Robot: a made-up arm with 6 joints.
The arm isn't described. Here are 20 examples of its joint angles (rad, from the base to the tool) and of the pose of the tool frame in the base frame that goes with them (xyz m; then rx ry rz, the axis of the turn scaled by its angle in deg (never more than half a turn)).
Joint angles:
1: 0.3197 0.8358 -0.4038 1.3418 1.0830 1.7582
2: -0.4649 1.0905 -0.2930 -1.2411 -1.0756 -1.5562
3: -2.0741 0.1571 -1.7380 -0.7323 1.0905 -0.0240
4: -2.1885 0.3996 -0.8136 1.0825 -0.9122 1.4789
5: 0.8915 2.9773 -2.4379 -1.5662 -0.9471 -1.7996
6: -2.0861 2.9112 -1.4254 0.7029 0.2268 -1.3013
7: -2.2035 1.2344 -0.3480 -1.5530 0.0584 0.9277
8: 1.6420 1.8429 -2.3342 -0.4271 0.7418 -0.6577
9: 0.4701 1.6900 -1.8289 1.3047 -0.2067 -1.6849
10: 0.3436 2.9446 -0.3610 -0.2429 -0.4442 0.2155
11: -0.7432 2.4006 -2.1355 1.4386 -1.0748 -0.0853
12: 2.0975 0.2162 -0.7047 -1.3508 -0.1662 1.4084
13: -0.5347 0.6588 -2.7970 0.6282 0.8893 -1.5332
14: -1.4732 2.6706 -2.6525 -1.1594 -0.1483 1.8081
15: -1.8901 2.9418 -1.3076 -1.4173 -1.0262 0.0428
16: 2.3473 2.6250 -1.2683 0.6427 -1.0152 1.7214
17: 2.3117 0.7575 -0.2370 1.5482 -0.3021 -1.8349
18: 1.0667 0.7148 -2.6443 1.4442 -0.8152 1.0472
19: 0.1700 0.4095 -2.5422 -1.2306 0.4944 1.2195
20: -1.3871 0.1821 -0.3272 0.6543 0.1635 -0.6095
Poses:
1: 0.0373 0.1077 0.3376 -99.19 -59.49 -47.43
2: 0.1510 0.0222 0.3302 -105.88 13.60 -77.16
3: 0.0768 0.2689 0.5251 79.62 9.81 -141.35
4: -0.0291 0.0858 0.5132 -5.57 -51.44 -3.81
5: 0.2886 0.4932 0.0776 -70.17 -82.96 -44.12
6: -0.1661 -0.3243 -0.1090 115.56 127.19 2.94
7: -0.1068 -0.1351 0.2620 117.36 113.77 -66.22
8: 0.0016 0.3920 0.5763 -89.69 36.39 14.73
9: 0.3480 0.1535 0.5664 -21.63 71.01 -3.22
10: 0.0933 0.0449 -0.0441 24.25 -149.25 -1.31
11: 0.3202 -0.4187 0.3321 89.11 3.23 -24.36
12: 0.0053 -0.0427 0.4690 -62.62 26.27 116.39
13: -0.2762 0.2194 0.6428 -31.28 -0.70 -90.08
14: 0.0733 -0.6029 0.3200 70.15 46.47 -32.84
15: -0.0252 -0.3594 -0.0744 30.25 117.89 -16.09
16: -0.2801 0.3615 0.0583 -8.26 -131.75 -93.02
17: -0.0420 0.0922 0.3001 -113.37 43.81 56.31
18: -0.1041 -0.3458 0.6491 -19.42 68.20 -130.95
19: -0.4369 -0.1228 0.5739 27.95 -24.72 17.37
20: 0.0122 -0.0083 0.3459 54.43 70.46 -58.04
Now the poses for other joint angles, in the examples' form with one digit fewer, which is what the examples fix.
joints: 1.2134 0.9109 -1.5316 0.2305 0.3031 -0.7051
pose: 0.025 0.086 0.634 -53.3 42.2 39.1
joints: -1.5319 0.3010 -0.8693 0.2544 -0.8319 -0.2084
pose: -0.024 0.114 0.549 13.0 -3.5 -89.9
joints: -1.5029 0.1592 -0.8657 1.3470 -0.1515 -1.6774
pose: -0.022 0.091 0.502 35.0 35.9 -102.6
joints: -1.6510 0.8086 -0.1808 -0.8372 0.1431 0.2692
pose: -0.019 -0.092 0.268 78.9 122.9 -69.3
